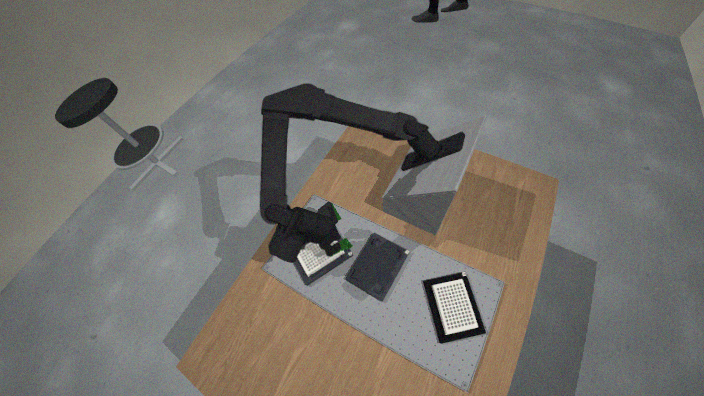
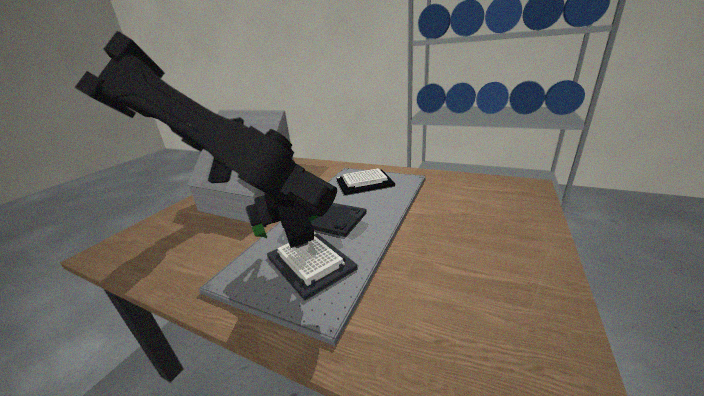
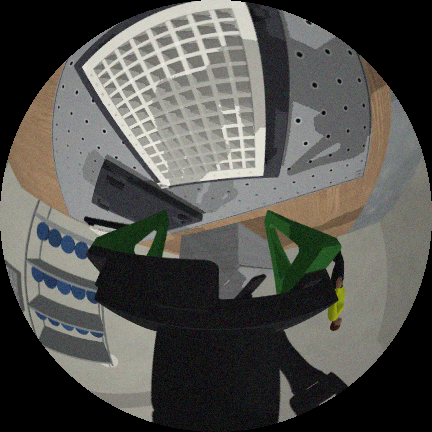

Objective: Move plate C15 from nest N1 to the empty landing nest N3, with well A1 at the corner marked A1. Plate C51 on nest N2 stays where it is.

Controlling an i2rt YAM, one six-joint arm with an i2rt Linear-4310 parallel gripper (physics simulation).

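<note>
A white plate with square wells point(image 1: 312, 261) point(image 2: 320, 262) point(image 3: 200, 100) sits in a dark grey nest point(image 1: 309, 281) point(image 2: 306, 291) point(image 3: 276, 100) at the arm's end of the board. My gripper point(image 1: 341, 228) point(image 2: 286, 224) point(image 3: 216, 215) is open and empty, above the board near this plate's inner end. The empty dark nest point(image 1: 377, 267) point(image 2: 342, 219) point(image 3: 145, 197) lies in the middle, with a small white corner marker point(image 1: 407, 252). Another white plate point(image 1: 456, 306) point(image 2: 365, 177) sits in a black nest point(image 1: 434, 312) point(image 2: 352, 190) at the far end. Plate and nest labels are unreadable; the arm partly hides the near plate.
The perforated grey board point(image 1: 400, 320) point(image 2: 377, 235) point(image 3: 310, 130) lies on a wooden table point(image 1: 280, 345) point(image 2: 475, 280). A grey wedge-shaped block point(image 1: 420, 212) point(image 2: 217, 197) stands behind the board. A shelf rack point(image 2: 410, 100) stands beyond the table, and a stool point(image 1: 87, 102) on the floor.
</note>
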